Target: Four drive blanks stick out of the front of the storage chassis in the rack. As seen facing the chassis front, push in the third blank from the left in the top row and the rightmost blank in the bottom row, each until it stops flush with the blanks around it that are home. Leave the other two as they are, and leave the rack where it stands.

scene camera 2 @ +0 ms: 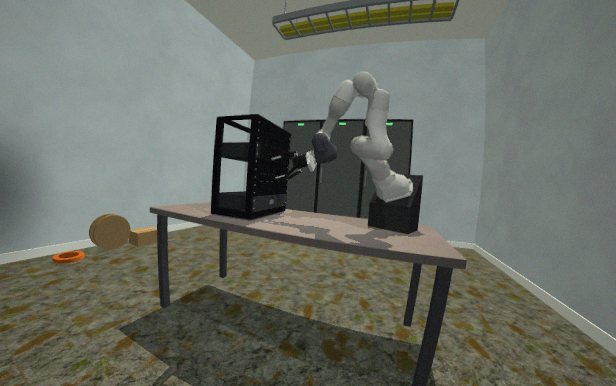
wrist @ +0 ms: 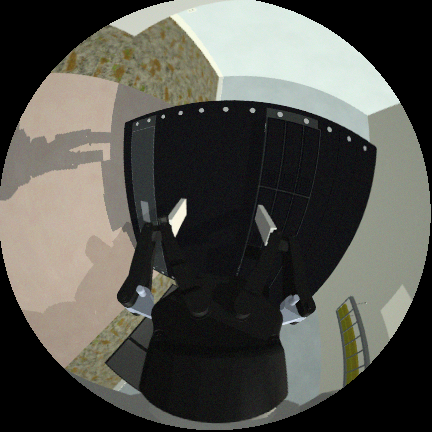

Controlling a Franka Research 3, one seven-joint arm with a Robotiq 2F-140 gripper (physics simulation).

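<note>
The black rack (scene camera 2: 254, 170) (wrist: 201, 110) stands upright on the table. The storage chassis (wrist: 292, 152) shows on its front in the wrist view as a dark panel divided by thin lines. The fingers and arm partly hide it. I cannot tell which blanks stick out. My gripper (scene camera 2: 278, 167) (wrist: 221, 208) is open and empty, its two pale fingertips one above the other close to the rack front. In the wrist view the right fingertip overlaps the chassis's edge and the left one is near the grey lower unit (wrist: 143, 170). Contact cannot be made out.
The rack stands near the left end of the table (scene camera 2: 345, 235) (wrist: 60, 200), and the arm's black base (scene camera 2: 392, 215) stands toward its right. Dark cabinets (scene camera 2: 342, 170) stand behind. A brown disc (scene camera 2: 109, 231), a box (scene camera 2: 143, 236) and an orange ring (scene camera 2: 59, 258) are on the floor at left.
</note>
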